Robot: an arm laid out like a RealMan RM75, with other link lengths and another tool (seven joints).
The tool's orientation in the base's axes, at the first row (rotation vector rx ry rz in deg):
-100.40, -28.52, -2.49
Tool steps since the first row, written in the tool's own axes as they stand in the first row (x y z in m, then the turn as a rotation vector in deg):
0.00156, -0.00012, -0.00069, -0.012, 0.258, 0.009
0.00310, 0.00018, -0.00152, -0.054, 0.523, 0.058
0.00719, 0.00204, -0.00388, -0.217, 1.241, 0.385
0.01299, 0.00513, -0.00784, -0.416, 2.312, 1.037
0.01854, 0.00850, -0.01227, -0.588, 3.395, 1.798
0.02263, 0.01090, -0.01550, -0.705, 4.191, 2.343
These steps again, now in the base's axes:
0.00153, -0.00015, 0.00074, 0.078, -0.035, -0.244
0.00323, -0.00051, 0.00112, 0.121, -0.043, -0.513
0.00815, -0.00177, 0.00119, 0.148, 0.103, -1.305
0.01542, -0.00420, 0.00102, 0.190, 0.488, -2.514
0.02268, -0.00720, 0.00063, 0.235, 0.982, -3.753
0.02799, -0.00936, 0.00042, 0.280, 1.335, -4.657

